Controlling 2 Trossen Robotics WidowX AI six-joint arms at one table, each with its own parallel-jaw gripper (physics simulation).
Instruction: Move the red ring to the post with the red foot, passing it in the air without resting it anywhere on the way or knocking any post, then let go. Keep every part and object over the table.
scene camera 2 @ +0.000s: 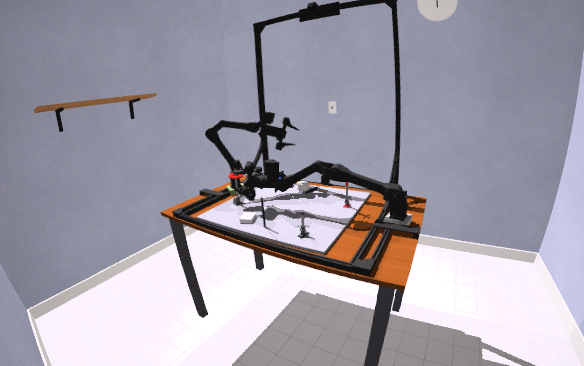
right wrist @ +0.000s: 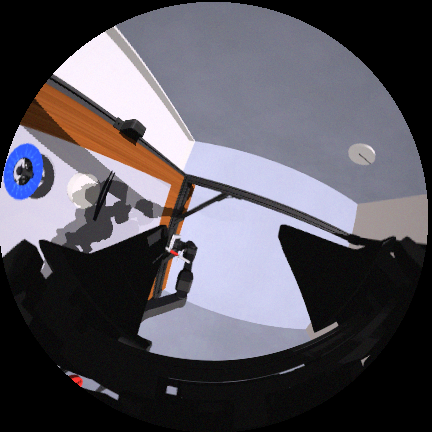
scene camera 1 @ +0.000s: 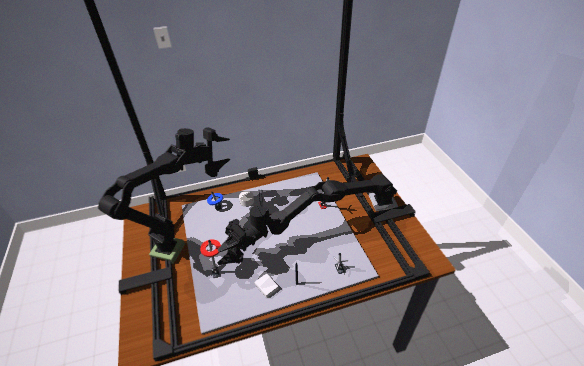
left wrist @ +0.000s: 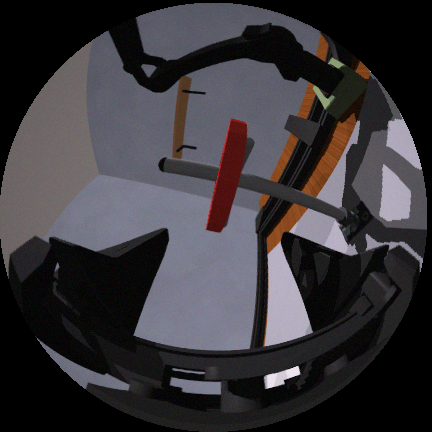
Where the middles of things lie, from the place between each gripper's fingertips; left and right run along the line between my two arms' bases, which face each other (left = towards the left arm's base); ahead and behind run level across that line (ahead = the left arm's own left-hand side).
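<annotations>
The red ring [left wrist: 232, 155] sits 2 cm to the right of my left hand, 4 cm behind it and 1 cm above it. Going by its middle, the ring is nearer to my left hand than to my right gripper.
My right gripper is 130 mm to the left of the ring, 140 mm above it and 360 mm short of it.
</annotations>
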